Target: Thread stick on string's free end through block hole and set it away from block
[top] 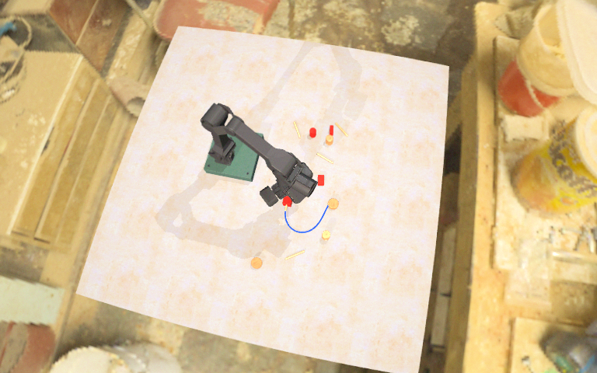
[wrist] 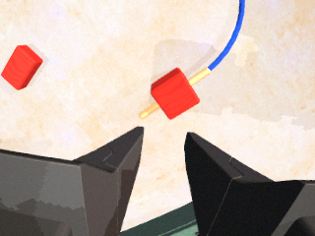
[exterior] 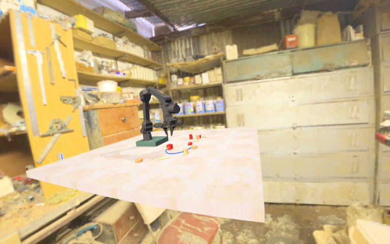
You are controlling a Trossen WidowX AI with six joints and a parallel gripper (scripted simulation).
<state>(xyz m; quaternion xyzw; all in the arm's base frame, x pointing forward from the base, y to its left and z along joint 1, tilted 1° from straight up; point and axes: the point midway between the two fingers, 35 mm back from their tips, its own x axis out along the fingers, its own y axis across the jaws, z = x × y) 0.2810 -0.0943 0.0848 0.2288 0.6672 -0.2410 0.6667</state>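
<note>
Right now my gripper tip is 70 mm above the red block and 10 mm to the left of it. The rest, counted from my gripper tip: red piece (100 mm to the left, 100 mm ahead, 80 mm below); then round wooden button (170 mm ahead, 80 mm below, 20 mm to the left); then thin wooden stick (70 mm below, 30 mm to the right).
</note>
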